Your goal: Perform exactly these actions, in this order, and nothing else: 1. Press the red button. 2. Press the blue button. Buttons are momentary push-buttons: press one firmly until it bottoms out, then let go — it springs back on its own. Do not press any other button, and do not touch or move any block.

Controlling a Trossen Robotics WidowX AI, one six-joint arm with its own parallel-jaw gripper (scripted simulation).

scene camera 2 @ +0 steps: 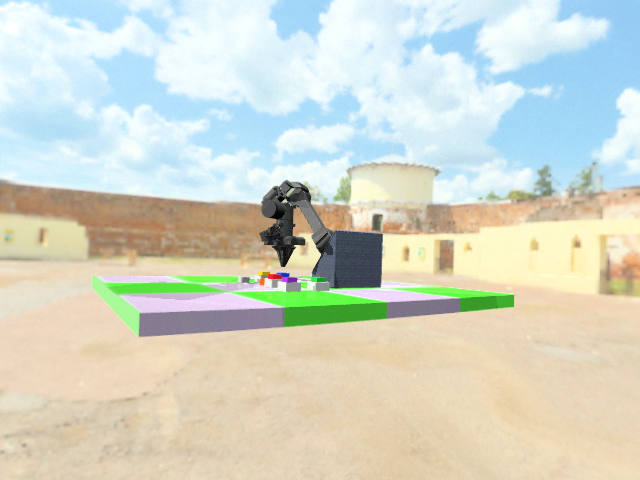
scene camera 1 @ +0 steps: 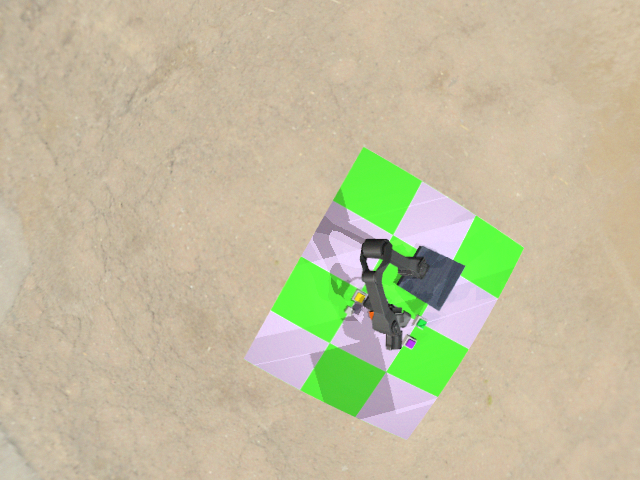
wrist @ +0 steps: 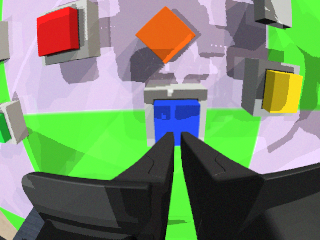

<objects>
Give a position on a blue button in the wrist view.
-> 176, 116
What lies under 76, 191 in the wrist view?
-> The gripper.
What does the gripper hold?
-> Nothing.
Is the gripper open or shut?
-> Shut.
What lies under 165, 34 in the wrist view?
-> An orange block.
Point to a red button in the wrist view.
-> At 55, 33
</objects>
